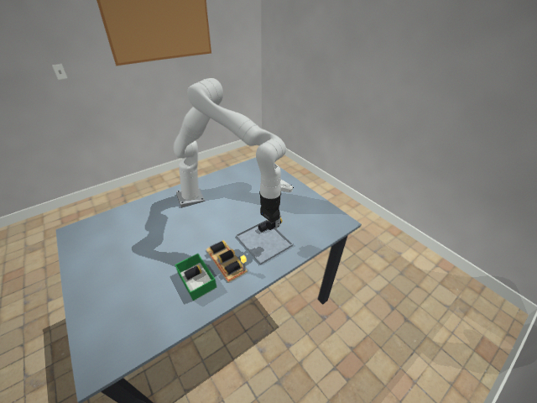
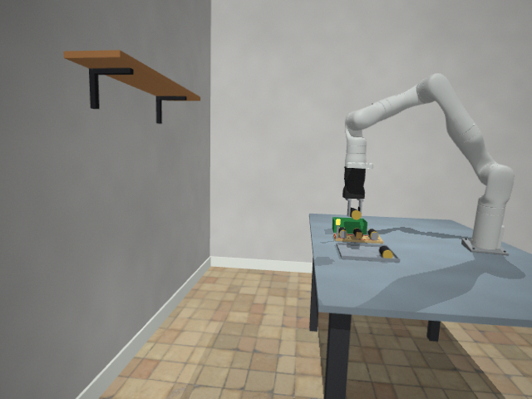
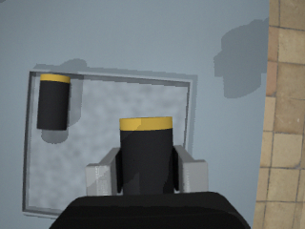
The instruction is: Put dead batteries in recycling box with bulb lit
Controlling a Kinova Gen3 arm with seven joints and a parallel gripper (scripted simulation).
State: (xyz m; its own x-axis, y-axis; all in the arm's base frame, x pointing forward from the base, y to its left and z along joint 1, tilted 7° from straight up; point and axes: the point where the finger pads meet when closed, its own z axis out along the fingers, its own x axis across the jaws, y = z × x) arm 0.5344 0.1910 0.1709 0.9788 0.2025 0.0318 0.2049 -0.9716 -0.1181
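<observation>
Now: the green recycling box 360 mm to the right of my hand and 140 mm below it. From my hand the other things lie so: grey tray: 50 mm behind, 20 mm to the right, 150 mm below.
</observation>
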